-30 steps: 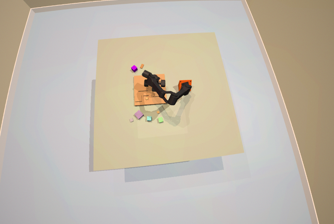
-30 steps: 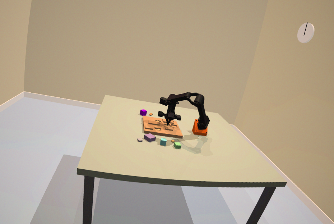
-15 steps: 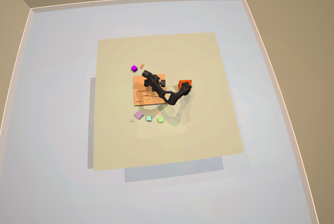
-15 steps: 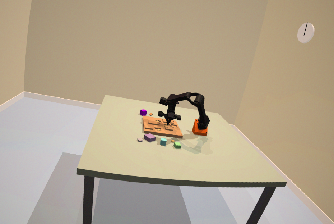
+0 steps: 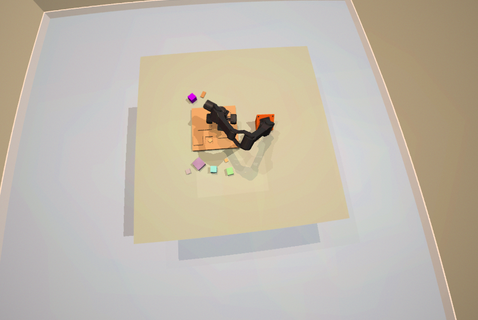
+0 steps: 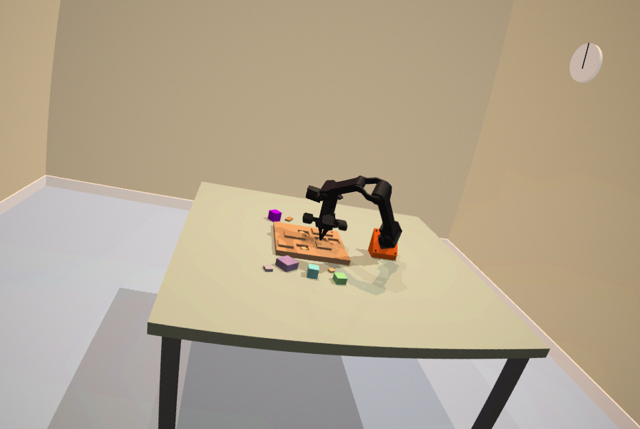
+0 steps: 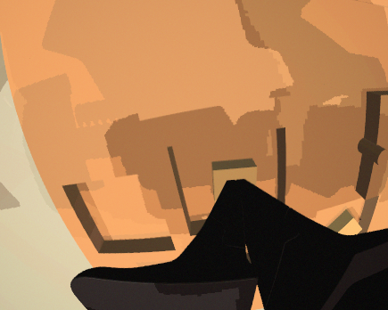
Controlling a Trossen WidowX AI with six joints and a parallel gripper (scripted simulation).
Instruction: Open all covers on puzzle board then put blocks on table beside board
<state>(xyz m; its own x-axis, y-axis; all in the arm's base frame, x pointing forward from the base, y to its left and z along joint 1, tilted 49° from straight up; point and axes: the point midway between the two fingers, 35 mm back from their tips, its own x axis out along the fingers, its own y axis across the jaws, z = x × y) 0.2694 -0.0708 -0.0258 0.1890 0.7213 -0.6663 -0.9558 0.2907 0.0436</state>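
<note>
My gripper tip is 10 mm short of the green block, 320 mm to the right of it and 10 mm above it. Round my gripper tip: magenta cube: 160 mm ahead, 230 mm to the right; mauve block: 190 mm ahead, 230 mm to the left, 10 mm below; flat orange block: 80 mm ahead, 250 mm to the right, 20 mm below.
</note>
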